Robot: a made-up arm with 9 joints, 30 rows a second.
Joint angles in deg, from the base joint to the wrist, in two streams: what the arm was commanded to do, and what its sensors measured. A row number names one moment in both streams.
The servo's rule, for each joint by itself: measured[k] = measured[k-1] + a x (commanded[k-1-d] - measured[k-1]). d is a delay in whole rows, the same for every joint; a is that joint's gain. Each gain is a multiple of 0.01, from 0.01 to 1. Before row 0 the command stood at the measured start. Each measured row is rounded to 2 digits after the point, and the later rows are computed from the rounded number. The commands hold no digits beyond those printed.
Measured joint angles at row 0:
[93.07, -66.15, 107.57, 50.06, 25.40, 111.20, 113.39, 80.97, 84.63]
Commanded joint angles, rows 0 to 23:
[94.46, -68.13, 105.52, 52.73, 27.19, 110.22, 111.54, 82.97, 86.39]
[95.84, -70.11, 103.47, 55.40, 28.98, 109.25, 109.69, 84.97, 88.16]
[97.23, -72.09, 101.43, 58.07, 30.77, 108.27, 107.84, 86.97, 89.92]
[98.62, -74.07, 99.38, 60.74, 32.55, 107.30, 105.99, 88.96, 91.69]
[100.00, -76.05, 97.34, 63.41, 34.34, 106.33, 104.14, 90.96, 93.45]
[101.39, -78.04, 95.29, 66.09, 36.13, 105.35, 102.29, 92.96, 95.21]
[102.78, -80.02, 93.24, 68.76, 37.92, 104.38, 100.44, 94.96, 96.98]
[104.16, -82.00, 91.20, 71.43, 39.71, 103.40, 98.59, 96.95, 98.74]
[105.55, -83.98, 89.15, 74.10, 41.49, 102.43, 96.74, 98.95, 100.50]
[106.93, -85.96, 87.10, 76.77, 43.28, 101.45, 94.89, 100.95, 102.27]
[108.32, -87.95, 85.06, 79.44, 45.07, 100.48, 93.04, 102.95, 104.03]
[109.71, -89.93, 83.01, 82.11, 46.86, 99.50, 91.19, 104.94, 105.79]
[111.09, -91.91, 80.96, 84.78, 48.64, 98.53, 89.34, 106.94, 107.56]
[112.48, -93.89, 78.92, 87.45, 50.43, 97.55, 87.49, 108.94, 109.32]
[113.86, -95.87, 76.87, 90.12, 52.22, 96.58, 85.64, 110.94, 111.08]
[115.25, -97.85, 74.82, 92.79, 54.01, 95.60, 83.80, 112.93, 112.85]
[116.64, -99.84, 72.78, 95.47, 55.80, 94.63, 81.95, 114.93, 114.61]
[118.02, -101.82, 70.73, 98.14, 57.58, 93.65, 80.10, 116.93, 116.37]
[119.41, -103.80, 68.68, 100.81, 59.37, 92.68, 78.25, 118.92, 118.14]
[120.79, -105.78, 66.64, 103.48, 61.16, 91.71, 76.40, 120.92, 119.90]
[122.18, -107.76, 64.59, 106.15, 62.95, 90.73, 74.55, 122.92, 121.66]
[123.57, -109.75, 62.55, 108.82, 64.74, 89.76, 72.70, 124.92, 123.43]
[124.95, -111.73, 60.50, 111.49, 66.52, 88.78, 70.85, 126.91, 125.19]
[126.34, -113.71, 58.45, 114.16, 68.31, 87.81, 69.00, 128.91, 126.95]
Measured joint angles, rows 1 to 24:
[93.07, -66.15, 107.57, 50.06, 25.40, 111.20, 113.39, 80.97, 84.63]
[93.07, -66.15, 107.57, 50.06, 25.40, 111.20, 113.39, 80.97, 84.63]
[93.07, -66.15, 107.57, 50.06, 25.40, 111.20, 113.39, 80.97, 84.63]
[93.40, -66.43, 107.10, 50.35, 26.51, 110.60, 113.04, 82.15, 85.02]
[93.99, -66.95, 106.27, 50.91, 28.04, 109.78, 112.40, 83.81, 85.71]
[94.77, -67.67, 105.16, 51.70, 29.73, 108.86, 111.53, 85.67, 86.64]
[95.69, -68.57, 103.83, 52.69, 31.48, 107.91, 110.48, 87.61, 87.75]
[96.72, -69.62, 102.34, 53.87, 33.25, 106.95, 109.28, 89.59, 89.00]
[97.84, -70.80, 100.72, 55.21, 35.04, 105.97, 107.95, 91.58, 90.37]
[99.03, -72.09, 99.00, 56.70, 36.83, 105.00, 106.52, 93.57, 91.82]
[100.26, -73.48, 97.21, 58.32, 38.62, 104.02, 105.01, 95.56, 93.34]
[101.53, -74.95, 95.36, 60.06, 40.40, 103.05, 103.44, 97.56, 94.92]
[102.83, -76.49, 93.46, 61.90, 42.19, 102.07, 101.82, 99.56, 96.54]
[104.15, -78.09, 91.53, 63.83, 43.98, 101.10, 100.15, 101.56, 98.19]
[105.48, -79.75, 89.57, 65.84, 45.77, 100.12, 98.45, 103.55, 99.86]
[106.83, -81.45, 87.59, 67.92, 47.55, 99.15, 96.72, 105.55, 101.55]
[108.19, -83.19, 85.60, 70.07, 49.34, 98.17, 94.97, 107.55, 103.26]
[109.55, -84.97, 83.59, 72.28, 51.13, 97.20, 93.20, 109.55, 104.98]
[110.92, -86.77, 81.57, 74.54, 52.92, 96.22, 91.41, 111.54, 106.71]
[112.29, -88.60, 79.55, 76.84, 54.71, 95.25, 89.61, 113.54, 108.45]
[113.67, -90.45, 77.52, 79.18, 56.49, 94.27, 87.80, 115.54, 110.19]
[115.05, -92.32, 75.49, 81.56, 58.28, 93.30, 85.99, 117.53, 111.94]
[116.43, -94.20, 73.45, 83.97, 60.07, 92.33, 84.17, 119.53, 113.69]
[117.81, -96.10, 71.41, 86.41, 61.86, 91.35, 82.34, 121.53, 115.44]
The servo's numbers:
d 3
a 0.24 0.14 0.23 0.11 0.62 0.61 0.19 0.59 0.22

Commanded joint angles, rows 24 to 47:
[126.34, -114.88, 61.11, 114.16, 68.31, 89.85, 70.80, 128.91, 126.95]
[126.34, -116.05, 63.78, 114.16, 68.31, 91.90, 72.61, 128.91, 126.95]
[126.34, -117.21, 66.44, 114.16, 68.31, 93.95, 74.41, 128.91, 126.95]
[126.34, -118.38, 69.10, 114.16, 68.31, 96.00, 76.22, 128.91, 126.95]
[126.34, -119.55, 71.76, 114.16, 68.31, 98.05, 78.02, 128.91, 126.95]
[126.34, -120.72, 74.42, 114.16, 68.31, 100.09, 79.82, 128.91, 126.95]
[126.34, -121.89, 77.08, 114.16, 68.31, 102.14, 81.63, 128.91, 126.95]
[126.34, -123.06, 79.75, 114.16, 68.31, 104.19, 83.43, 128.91, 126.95]
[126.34, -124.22, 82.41, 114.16, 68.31, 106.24, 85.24, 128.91, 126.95]
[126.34, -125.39, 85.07, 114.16, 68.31, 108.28, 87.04, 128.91, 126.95]
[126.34, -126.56, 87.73, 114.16, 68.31, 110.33, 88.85, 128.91, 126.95]
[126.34, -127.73, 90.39, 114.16, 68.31, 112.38, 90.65, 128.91, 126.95]
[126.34, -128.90, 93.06, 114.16, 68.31, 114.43, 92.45, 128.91, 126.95]
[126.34, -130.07, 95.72, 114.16, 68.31, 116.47, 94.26, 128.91, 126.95]
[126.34, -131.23, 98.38, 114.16, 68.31, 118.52, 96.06, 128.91, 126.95]
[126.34, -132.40, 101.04, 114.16, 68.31, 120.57, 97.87, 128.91, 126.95]
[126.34, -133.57, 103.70, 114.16, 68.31, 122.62, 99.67, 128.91, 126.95]
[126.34, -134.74, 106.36, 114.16, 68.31, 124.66, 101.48, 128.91, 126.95]
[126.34, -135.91, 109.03, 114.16, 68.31, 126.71, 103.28, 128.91, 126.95]
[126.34, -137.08, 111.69, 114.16, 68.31, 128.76, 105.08, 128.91, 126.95]
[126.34, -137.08, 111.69, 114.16, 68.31, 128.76, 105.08, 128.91, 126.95]
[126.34, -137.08, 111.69, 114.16, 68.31, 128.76, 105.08, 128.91, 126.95]
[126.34, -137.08, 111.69, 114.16, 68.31, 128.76, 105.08, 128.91, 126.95]
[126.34, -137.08, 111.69, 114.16, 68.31, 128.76, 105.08, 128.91, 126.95]
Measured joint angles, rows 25 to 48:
[119.19, -98.01, 69.37, 88.88, 63.65, 90.38, 80.51, 123.53, 117.20]
[120.57, -99.93, 67.33, 91.37, 65.43, 89.40, 78.67, 125.52, 118.96]
[121.95, -101.86, 65.29, 93.88, 67.22, 88.43, 76.83, 127.52, 120.72]
[123.00, -103.68, 64.33, 96.11, 67.90, 89.30, 75.68, 128.34, 122.09]
[123.80, -105.41, 64.20, 98.10, 68.15, 90.89, 75.10, 128.68, 123.16]
[124.41, -107.06, 64.72, 99.87, 68.25, 92.76, 74.97, 128.82, 123.99]
[124.87, -108.64, 65.73, 101.44, 68.29, 94.74, 75.21, 128.87, 124.64]
[125.22, -110.17, 67.12, 102.84, 68.30, 96.76, 75.74, 128.89, 125.15]
[125.49, -111.65, 68.80, 104.09, 68.31, 98.79, 76.52, 128.90, 125.55]
[125.69, -113.08, 70.70, 105.20, 68.31, 100.83, 77.49, 128.91, 125.86]
[125.85, -114.48, 72.78, 106.19, 68.31, 102.88, 78.62, 128.91, 126.10]
[125.97, -115.84, 74.99, 107.07, 68.31, 104.93, 79.88, 128.91, 126.29]
[126.06, -117.18, 77.31, 107.85, 68.31, 106.97, 81.24, 128.91, 126.44]
[126.13, -118.49, 79.71, 108.54, 68.31, 109.02, 82.69, 128.91, 126.55]
[126.18, -119.78, 82.17, 109.16, 68.31, 111.07, 84.20, 128.91, 126.64]
[126.22, -121.06, 84.67, 109.71, 68.31, 113.12, 85.77, 128.91, 126.71]
[126.25, -122.32, 87.21, 110.20, 68.31, 115.16, 87.38, 128.91, 126.76]
[126.27, -123.57, 89.78, 110.64, 68.31, 117.21, 89.03, 128.91, 126.80]
[126.29, -124.81, 92.37, 111.03, 68.31, 119.26, 90.71, 128.91, 126.83]
[126.30, -126.04, 94.98, 111.37, 68.31, 121.31, 92.41, 128.91, 126.86]
[126.31, -127.26, 97.60, 111.68, 68.31, 123.35, 94.13, 128.91, 126.88]
[126.32, -128.47, 100.23, 111.95, 68.31, 125.40, 95.87, 128.91, 126.90]
[126.32, -129.68, 102.87, 112.19, 68.31, 127.45, 97.62, 128.91, 126.91]
[126.32, -130.72, 104.90, 112.41, 68.31, 128.25, 99.04, 128.91, 126.92]

